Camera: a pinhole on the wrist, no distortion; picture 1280 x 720 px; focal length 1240.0 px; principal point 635.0 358.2 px. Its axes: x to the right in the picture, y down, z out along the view. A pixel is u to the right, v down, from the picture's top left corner.
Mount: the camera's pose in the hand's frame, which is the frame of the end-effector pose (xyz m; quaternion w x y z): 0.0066 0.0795 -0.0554 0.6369 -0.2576 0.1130 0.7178
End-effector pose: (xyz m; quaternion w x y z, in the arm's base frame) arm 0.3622 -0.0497 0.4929 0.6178 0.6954 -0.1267 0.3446
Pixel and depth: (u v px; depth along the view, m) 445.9 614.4 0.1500
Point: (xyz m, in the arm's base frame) 0.2689 -0.1633 0.5564
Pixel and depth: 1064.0 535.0 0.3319
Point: 0.1243 -0.2967 0.6731
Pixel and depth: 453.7 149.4 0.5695
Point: 0.3179 -0.5746 0.7119
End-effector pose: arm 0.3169 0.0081 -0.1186 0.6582 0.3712 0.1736 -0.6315
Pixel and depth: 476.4 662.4 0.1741
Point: 0.4169 -0.0184 0.0331
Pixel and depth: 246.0 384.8 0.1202
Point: 0.3999 -0.0307 -0.0325
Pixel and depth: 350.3 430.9 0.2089
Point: 0.4088 -0.0684 0.0486
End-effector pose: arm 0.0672 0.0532 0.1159 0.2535 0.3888 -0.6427 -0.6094
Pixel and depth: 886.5 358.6 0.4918
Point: -0.1933 0.3042 0.4908
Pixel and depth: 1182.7 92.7 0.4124
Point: -0.1831 0.1663 0.5334
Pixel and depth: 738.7 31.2 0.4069
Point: -0.2346 0.1931 0.3957
